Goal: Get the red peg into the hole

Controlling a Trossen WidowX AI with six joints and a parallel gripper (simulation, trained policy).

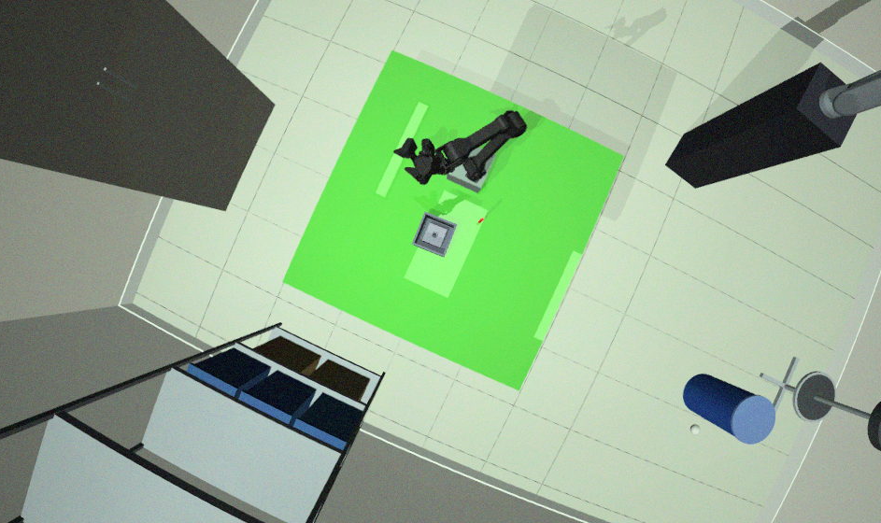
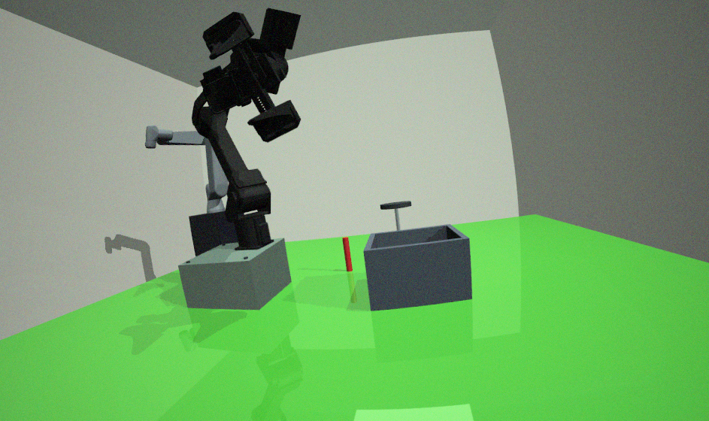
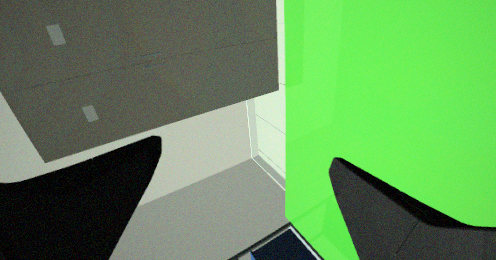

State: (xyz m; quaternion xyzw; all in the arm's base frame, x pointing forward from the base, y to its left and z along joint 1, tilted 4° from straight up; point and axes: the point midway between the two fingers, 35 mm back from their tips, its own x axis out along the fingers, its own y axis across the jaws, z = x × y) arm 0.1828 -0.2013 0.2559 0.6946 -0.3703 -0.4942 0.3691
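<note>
Right now the red peg is 40 mm behind my gripper tip, 390 mm to the left of it and 290 mm below it. The rest, counted from my gripper tip: dark grey box 140 mm ahead, 250 mm to the left, 300 mm below; plate 140 mm ahead, 250 mm to the left, 280 mm below.
</note>
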